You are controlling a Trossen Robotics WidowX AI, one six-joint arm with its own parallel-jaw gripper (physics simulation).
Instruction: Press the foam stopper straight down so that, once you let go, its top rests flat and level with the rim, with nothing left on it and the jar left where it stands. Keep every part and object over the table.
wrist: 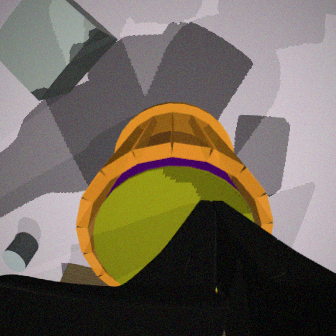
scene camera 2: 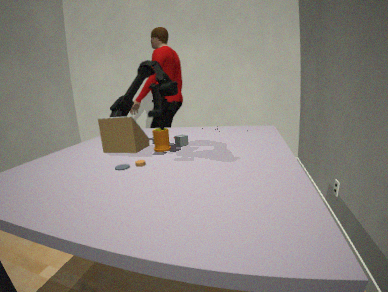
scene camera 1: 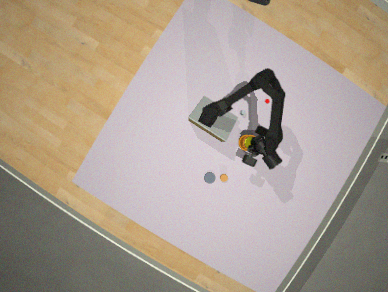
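Note:
An orange jar (wrist: pixel 173 128) is visible, as is the gripper (wrist: pixel 208 211).

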